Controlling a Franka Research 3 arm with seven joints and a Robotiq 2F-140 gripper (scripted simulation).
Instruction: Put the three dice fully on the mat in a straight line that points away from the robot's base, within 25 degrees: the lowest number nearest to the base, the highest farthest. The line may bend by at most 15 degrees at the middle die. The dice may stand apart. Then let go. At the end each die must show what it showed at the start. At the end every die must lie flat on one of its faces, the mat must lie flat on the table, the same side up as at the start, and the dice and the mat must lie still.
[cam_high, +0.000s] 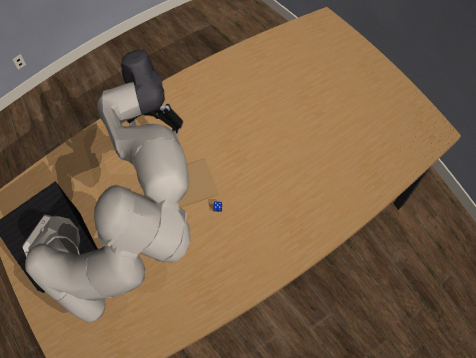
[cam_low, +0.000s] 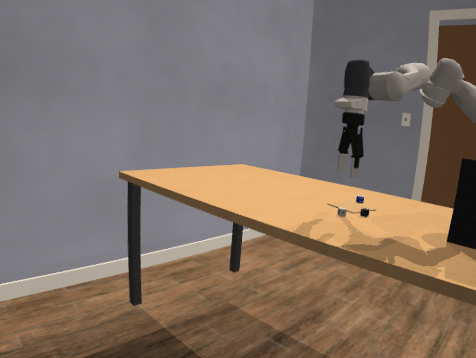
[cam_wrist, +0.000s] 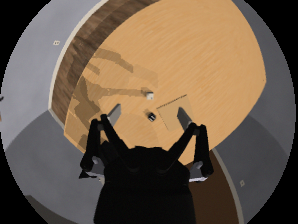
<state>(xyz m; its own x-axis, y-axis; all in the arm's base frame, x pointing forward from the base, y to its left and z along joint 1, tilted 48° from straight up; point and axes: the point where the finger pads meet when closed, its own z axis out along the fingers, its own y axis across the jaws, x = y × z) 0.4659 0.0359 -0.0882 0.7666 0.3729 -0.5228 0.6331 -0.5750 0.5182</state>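
Now: the white die 14 cm below my hand. From my hand the other things lie so: thin tan mat (15 cm to the right, 15 cm below, 2 cm ahead); black die (14 cm below, 7 cm to the right, 6 cm behind); blue die (28 cm to the right, 14 cm below, 3 cm ahead).
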